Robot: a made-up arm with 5 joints.
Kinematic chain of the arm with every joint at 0, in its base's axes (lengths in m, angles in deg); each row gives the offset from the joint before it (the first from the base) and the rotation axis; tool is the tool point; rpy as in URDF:
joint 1: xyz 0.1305 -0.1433 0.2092 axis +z
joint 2: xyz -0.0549 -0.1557 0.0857 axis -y
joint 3: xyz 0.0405 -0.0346 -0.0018 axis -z
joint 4: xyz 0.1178 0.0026 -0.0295 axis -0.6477 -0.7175 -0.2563
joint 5: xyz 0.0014 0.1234 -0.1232 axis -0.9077 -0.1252 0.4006
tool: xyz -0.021 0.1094 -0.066 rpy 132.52 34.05 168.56
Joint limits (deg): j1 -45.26..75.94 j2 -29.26..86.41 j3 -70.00..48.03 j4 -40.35..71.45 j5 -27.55..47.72
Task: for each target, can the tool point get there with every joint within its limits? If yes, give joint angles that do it. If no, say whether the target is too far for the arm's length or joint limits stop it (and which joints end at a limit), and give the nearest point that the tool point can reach.
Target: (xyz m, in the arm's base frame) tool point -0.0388 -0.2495 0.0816
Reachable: yes | joints 23.94 -18.98 -48.12 -9.61 40.97
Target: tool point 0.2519 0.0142 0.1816
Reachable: yes | joints 34.73 51.17 -35.39 18.57 -0.18
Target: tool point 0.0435 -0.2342 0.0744
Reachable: yes | joints 50.96 14.69 -54.92 -8.51 0.94
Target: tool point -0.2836 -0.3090 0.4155
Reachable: no: joint limits stop it (at a limit: joint 2, joint 3, joint 4) | nearest point -0.1533 -0.2568 0.3336 | short by 0.163 m
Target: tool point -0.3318 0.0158 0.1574
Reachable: no: joint limits stop it (at a limit: joint 2, joint 3) | nearest point -0.1658 -0.0413 0.1985 | short by 0.180 m
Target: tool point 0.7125 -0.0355 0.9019
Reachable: no: too far | nearest point 0.5321 -0.0689 0.6203 | short by 0.336 m
